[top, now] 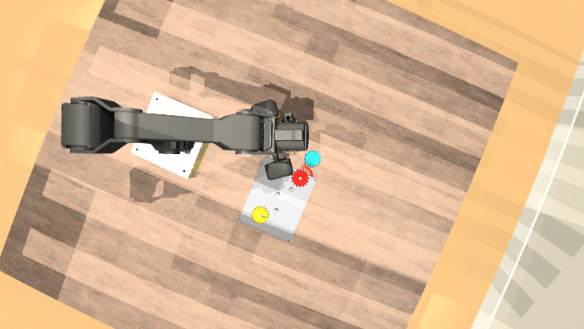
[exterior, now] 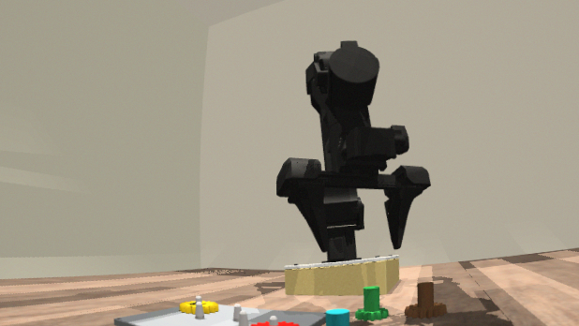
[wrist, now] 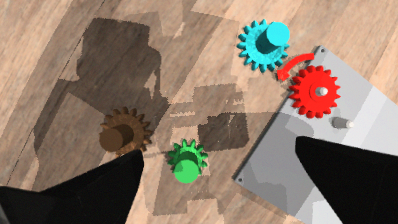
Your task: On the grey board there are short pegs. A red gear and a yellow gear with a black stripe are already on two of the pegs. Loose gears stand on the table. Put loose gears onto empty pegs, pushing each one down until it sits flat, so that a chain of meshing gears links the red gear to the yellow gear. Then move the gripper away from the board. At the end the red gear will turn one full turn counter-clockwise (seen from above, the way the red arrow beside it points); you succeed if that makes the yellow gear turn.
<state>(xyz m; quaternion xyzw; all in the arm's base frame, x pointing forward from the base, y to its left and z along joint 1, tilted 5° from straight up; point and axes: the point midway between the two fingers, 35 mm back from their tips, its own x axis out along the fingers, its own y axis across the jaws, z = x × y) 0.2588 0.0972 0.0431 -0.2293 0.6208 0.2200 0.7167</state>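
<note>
Right now my gripper tip is 40 mm past the green gear and 70 mm above it. Also, from my gripper tip: cyan gear (100 mm ahead, 70 mm below); then brown gear (50 mm behind, 70 mm to the left, 70 mm below); then red gear (90 mm ahead, 70 mm to the right, 70 mm below).
</note>
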